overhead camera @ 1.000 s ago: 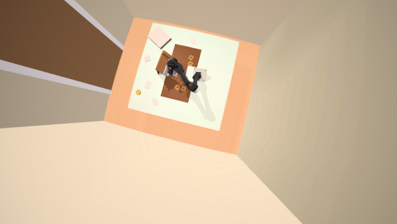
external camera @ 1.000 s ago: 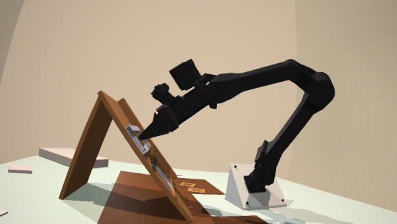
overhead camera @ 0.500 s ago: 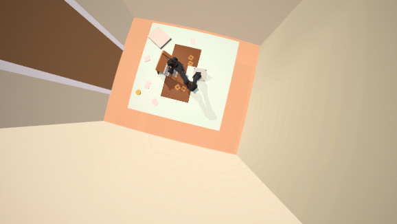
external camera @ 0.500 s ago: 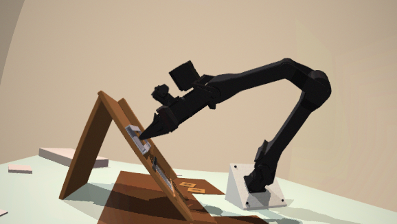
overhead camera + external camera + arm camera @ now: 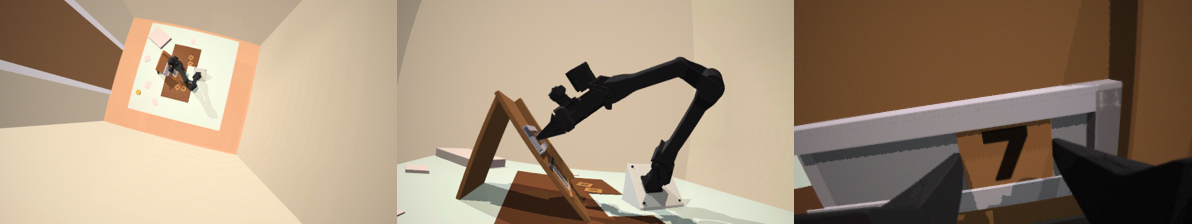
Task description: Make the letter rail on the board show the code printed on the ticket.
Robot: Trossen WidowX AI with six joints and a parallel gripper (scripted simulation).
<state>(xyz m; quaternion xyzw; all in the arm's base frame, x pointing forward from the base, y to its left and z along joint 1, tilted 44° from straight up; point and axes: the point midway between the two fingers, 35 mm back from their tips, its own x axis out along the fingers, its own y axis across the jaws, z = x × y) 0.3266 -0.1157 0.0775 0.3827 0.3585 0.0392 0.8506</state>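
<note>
Now: gripper tip 8 cm above the white ticket, 6 cm to the right of it and 6 cm past it. The rest, counted from my gripper tip: brown mat 17 cm below, 15 cm behind, 1 cm to the left; orange letter tile right at my gripper tip; block 39 cm ahead, 17 cm below, 14 cm to the right.
</note>
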